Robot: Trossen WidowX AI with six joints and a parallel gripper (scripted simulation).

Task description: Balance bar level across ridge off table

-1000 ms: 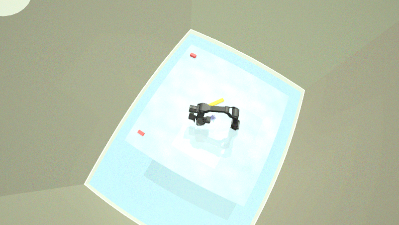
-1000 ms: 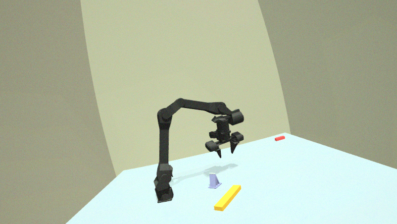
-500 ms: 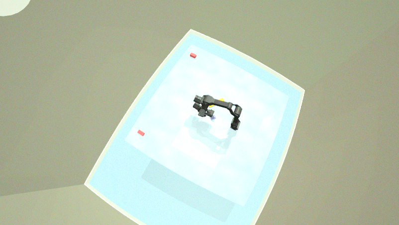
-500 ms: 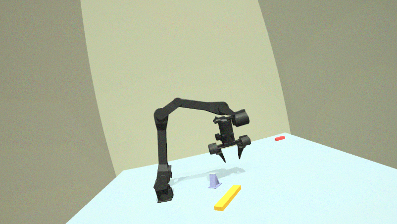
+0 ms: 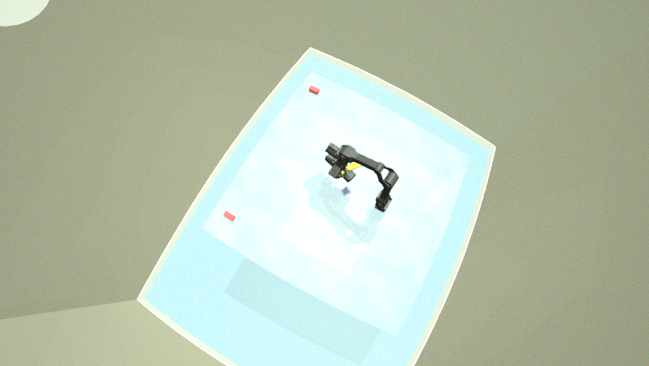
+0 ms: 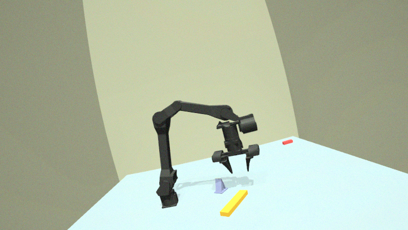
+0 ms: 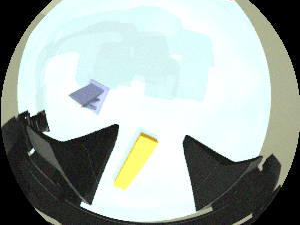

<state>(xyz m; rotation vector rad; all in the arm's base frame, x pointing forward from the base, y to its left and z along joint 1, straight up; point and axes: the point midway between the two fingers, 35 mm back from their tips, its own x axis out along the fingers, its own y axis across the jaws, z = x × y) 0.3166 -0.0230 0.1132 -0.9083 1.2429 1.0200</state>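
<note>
Now: gripper tip 110 mm to the left of the yellow bar, 70 mm above it and 50 mm past it. The rest, counted from my gripper tip: red block 520 mm to the left, 420 mm ahead, 70 mm below.
</note>
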